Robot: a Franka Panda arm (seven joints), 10 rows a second.
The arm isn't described. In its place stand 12 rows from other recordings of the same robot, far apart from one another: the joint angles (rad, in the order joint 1, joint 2, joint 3, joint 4, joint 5, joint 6, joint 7), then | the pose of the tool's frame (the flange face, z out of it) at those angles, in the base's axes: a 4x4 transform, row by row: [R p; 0 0 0 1], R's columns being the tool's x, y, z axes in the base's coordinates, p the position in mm.
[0.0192, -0.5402, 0.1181, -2.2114, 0.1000, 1.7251, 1.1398] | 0.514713 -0.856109 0.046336 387.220; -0.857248 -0.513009 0.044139 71.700; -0.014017 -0.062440 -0.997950 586.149; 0 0 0 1
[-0.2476, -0.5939, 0.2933, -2.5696, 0.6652, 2.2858, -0.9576] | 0.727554 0.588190 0.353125 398.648; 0.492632 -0.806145 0.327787 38.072; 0.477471 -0.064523 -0.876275 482.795; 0 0 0 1
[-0.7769, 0.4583, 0.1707, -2.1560, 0.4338, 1.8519, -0.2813] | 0.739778 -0.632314 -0.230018 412.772; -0.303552 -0.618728 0.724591 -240.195; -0.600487 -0.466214 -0.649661 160.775; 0 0 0 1
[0.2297, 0.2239, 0.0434, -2.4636, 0.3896, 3.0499, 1.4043] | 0.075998 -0.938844 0.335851 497.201; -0.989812 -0.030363 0.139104 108.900; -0.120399 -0.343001 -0.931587 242.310; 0 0 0 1
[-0.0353, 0.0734, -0.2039, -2.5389, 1.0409, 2.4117, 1.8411] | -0.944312 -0.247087 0.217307 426.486; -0.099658 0.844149 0.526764 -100.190; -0.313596 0.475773 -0.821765 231.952; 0 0 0 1
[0.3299, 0.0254, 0.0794, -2.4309, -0.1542, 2.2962, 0.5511] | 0.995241 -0.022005 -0.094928 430.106; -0.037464 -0.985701 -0.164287 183.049; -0.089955 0.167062 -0.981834 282.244; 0 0 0 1
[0.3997, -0.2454, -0.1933, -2.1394, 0.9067, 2.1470, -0.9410] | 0.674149 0.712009 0.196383 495.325; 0.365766 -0.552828 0.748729 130.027; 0.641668 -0.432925 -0.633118 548.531; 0 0 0 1
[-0.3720, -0.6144, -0.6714, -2.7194, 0.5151, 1.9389, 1.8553] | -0.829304 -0.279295 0.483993 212.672; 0.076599 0.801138 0.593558 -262.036; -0.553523 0.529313 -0.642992 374.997; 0 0 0 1
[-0.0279, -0.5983, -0.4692, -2.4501, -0.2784, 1.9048, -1.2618] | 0.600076 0.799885 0.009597 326.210; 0.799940 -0.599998 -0.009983 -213.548; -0.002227 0.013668 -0.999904 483.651; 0 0 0 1
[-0.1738, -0.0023, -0.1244, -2.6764, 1.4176, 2.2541, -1.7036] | 0.849443 0.348531 0.396198 376.869; -0.016573 -0.732838 0.680201 -87.455; 0.527421 -0.584358 -0.616728 220.458; 0 0 0 1
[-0.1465, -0.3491, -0.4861, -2.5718, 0.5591, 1.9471, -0.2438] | 0.827414 -0.533435 0.175594 336.216; -0.509303 -0.581002 0.634859 -195.579; -0.236636 -0.614722 -0.752410 362.764; 0 0 0 1
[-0.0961, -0.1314, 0.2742, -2.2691, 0.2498, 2.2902, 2.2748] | -0.611495 -0.780365 0.130785 503.229; -0.760067 0.625261 0.177050 98.420; -0.219938 0.008860 -0.975474 425.918; 0 0 0 1
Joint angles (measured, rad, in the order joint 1, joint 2, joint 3, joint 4, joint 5, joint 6, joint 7), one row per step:
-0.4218 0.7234 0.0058 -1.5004 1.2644 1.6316 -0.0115
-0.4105 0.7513 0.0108 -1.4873 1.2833 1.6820 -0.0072
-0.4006 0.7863 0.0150 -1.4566 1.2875 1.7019 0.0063
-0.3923 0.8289 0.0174 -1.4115 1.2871 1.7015 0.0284
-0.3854 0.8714 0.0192 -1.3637 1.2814 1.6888 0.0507
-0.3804 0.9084 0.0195 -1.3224 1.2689 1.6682 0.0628
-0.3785 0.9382 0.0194 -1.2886 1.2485 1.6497 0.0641
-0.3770 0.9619 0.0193 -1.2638 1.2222 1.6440 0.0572
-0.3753 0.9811 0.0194 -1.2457 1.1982 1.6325 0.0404
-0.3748 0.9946 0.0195 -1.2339 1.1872 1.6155 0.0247
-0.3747 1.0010 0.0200 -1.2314 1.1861 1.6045 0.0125
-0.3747 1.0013 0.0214 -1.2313 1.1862 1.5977 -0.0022
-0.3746 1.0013 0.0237 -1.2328 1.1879 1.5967 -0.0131
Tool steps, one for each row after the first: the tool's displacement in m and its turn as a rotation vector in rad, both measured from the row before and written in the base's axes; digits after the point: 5 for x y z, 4 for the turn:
0.00782 0.00358 -0.01393 -0.0089 0.0087 -0.0360
0.00813 0.00453 -0.01168 -0.0014 0.0133 -0.0088
0.00864 0.00405 -0.01091 0.0076 0.0171 0.0036
0.00749 0.00426 -0.00995 0.0101 0.0169 0.0142
0.00464 0.00368 -0.00929 0.0064 0.0114 0.0245
0.00234 0.00150 -0.00814 -0.0040 0.0042 0.0274
0.00101 0.00023 -0.00853 -0.0175 0.0002 0.0234
-0.00029 0.00158 -0.00771 -0.0128 -0.0069 0.0298
-0.00082 0.00183 -0.00506 0.0013 -0.0080 0.0245
-0.00104 0.00169 -0.00318 0.0065 -0.0062 0.0128
-0.00028 0.00149 0.00022 0.0037 -0.0132 0.0101
0.00002 0.00151 -0.00022 0.0028 -0.0099 0.0043

